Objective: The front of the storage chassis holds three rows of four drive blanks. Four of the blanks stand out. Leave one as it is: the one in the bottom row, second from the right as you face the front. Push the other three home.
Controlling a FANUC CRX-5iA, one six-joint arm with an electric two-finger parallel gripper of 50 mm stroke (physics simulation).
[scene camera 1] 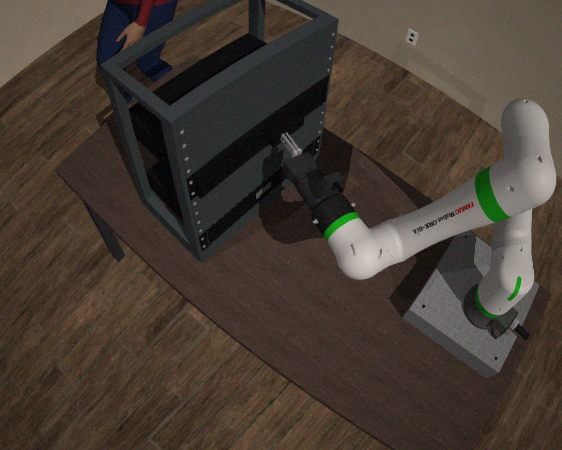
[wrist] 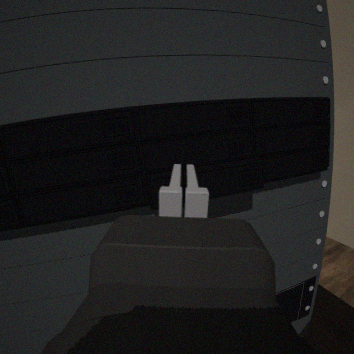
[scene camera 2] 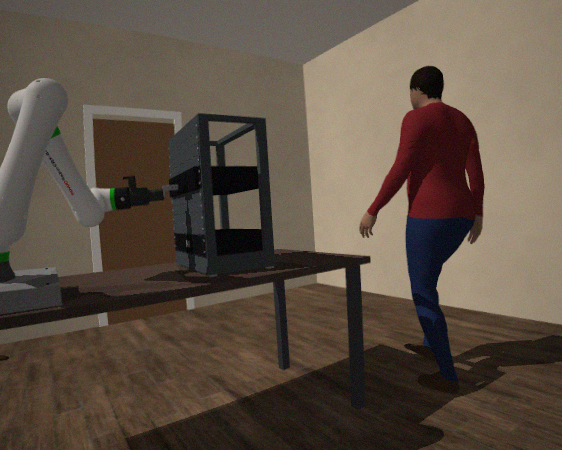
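Pixels of known places: gripper, fingertip midpoint: (scene camera 1: 283, 135) (wrist: 183, 176) (scene camera 2: 178, 187); arm's base, origin of the base link: (scene camera 1: 483, 306).
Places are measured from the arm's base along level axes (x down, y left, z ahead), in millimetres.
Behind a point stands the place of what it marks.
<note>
The storage chassis (scene camera 1: 225, 157) @[x -347, y 376, z 688 mm] (scene camera 2: 185, 183) @[x -301, y 155, z 701 mm] (wrist: 65, 150) @[x -325, y 296, z 693 mm] is a black band across the grey rack front, with three rows of drive blanks. It is very dark. In the wrist view the bottom-row blank second from the right (wrist: 230, 180) @[x -281, y 161, z 684 mm] stands out past its neighbours, with a shadow under it. How far the other blanks stand out is hard to tell. My gripper (scene camera 1: 285, 135) @[x -292, y 205, z 679 mm] (scene camera 2: 177, 187) @[x -292, y 205, z 679 mm] (wrist: 183, 176) @[x -292, y 205, z 679 mm] is shut and empty. Its fingertips are close to the chassis front, over the lower part of the second column from the right. Whether they touch a blank cannot be told.
The grey rack (scene camera 1: 250, 95) @[x -472, y 284, z 709 mm] (scene camera 2: 204, 150) @[x -409, y -13, z 746 mm] stands on the brown table (scene camera 1: 300, 310) @[x 75, y 375, z 408 mm] (scene camera 2: 320, 257) @[x 76, y 111, z 1316 mm], with a lower black unit (scene camera 1: 220, 227) @[x -42, y 404, z 702 mm] (scene camera 2: 200, 244) @[x -48, y 53, z 722 mm] near its foot. The robot's grey base block (scene camera 1: 440, 325) @[x -6, y 150, z 74 mm] (scene camera 2: 30, 297) @[x 40, y -190, z 151 mm] is at the other end. A person (scene camera 1: 132, 30) (scene camera 2: 440, 165) stands behind the rack.
</note>
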